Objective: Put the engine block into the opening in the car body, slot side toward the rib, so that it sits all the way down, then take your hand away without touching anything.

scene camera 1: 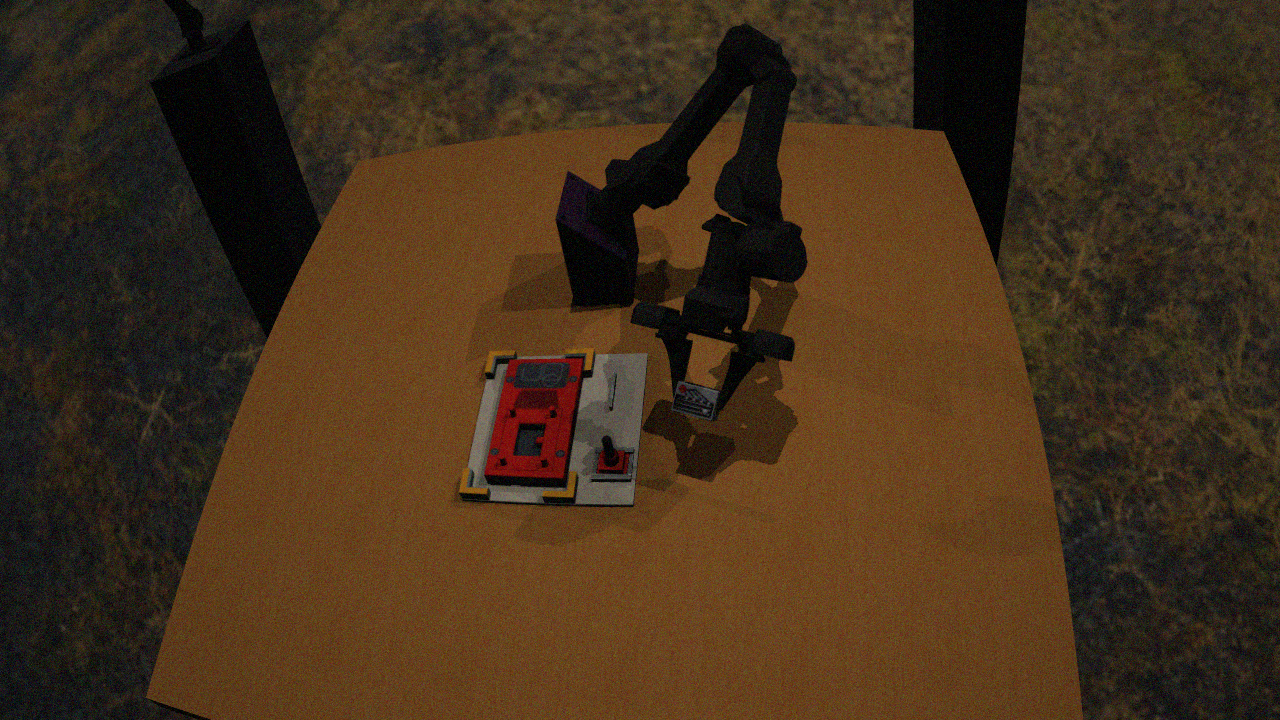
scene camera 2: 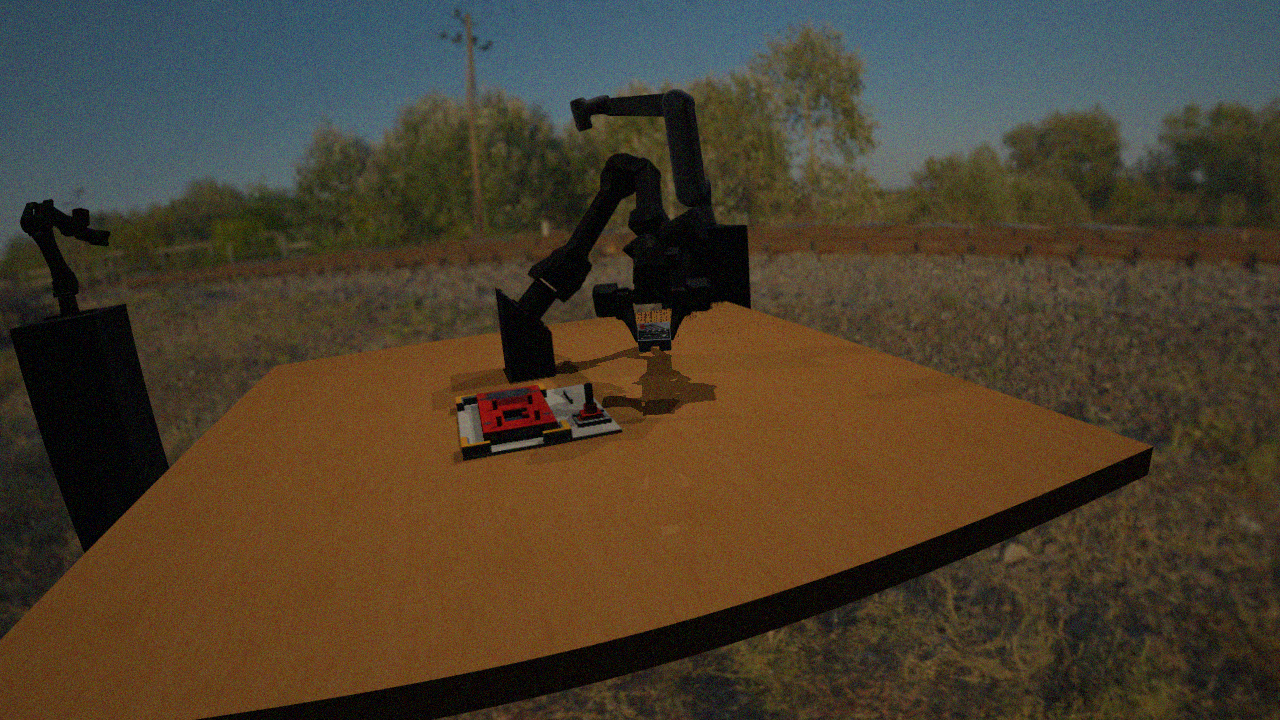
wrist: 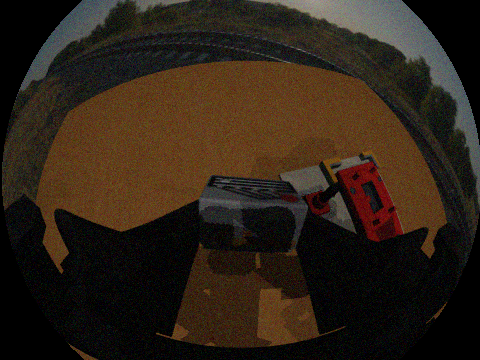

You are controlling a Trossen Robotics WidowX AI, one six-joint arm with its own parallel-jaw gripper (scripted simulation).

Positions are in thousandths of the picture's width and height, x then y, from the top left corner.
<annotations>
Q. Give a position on an engine block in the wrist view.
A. At 501, 596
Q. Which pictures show my gripper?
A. Scene camera 1, scene camera 2 and the wrist view: all of them.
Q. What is my gripper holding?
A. An engine block.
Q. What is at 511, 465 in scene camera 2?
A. An engine block.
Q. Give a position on a red car body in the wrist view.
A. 778, 596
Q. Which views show the engine block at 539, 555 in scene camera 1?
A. Scene camera 1, scene camera 2 and the wrist view: all of them.
</annotations>
